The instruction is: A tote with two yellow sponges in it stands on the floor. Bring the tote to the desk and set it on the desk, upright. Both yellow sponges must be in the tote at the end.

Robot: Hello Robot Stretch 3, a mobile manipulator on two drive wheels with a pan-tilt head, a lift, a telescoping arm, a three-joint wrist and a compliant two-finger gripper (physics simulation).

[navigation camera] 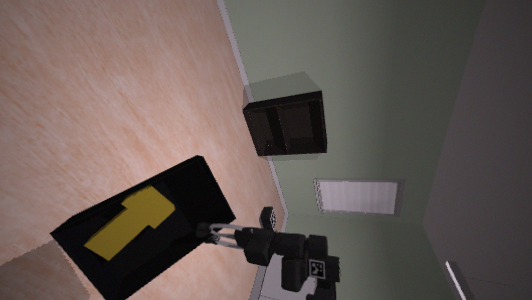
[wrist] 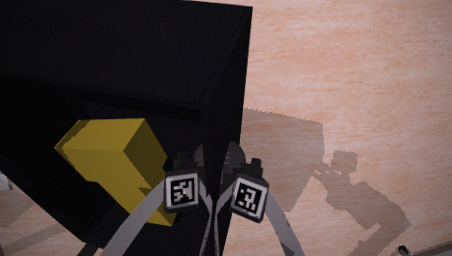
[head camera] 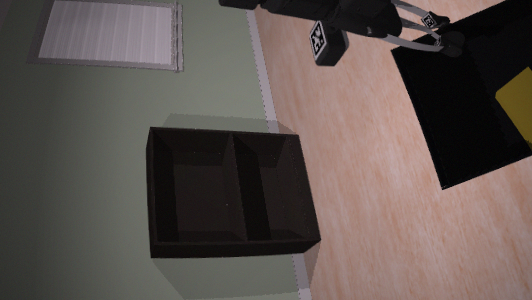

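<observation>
My gripper is shut on one wall of the black tote, with a fingertip on each side of that wall. The tote hangs above the floor, its open side facing up toward the cameras; its exact tilt is hard to judge. Two yellow sponges lie overlapping inside it: one sponge is nearer the gripper in the navigation camera view, and the other sponge is farther left. Yellow sponge surfaces also show in the head and wrist views. The desk cannot be made out for certain.
A dark two-compartment shelf unit stands against the green wall. A window is beside it. A pale flat surface shows partly behind the arm. Shadows of tote and arm fall on the wooden floor.
</observation>
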